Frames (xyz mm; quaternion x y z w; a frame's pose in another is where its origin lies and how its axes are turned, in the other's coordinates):
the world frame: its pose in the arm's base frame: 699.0 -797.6 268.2 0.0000 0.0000 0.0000 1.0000
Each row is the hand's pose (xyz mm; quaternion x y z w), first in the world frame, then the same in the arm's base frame.
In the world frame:
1: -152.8 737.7 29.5 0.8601 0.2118 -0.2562 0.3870
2: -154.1 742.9 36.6 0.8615 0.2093 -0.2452 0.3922
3: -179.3 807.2 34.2 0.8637 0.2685 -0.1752 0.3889
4: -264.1 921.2 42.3 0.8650 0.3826 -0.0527 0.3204
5: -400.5 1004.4 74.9 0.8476 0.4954 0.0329 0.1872
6: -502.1 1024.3 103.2 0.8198 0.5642 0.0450 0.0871
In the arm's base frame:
1: 546.2 -59.9 297.7 0.8601 0.2118 -0.2562 0.3870
2: 544.9 -54.7 304.8 0.8615 0.2093 -0.2452 0.3922
3: 519.7 9.6 302.4 0.8637 0.2685 -0.1752 0.3889
4: 434.9 123.6 310.5 0.8650 0.3826 -0.0527 0.3204
5: 298.5 206.8 343.1 0.8476 0.4954 0.0329 0.1872
6: 196.9 226.7 371.4 0.8198 0.5642 0.0450 0.0871

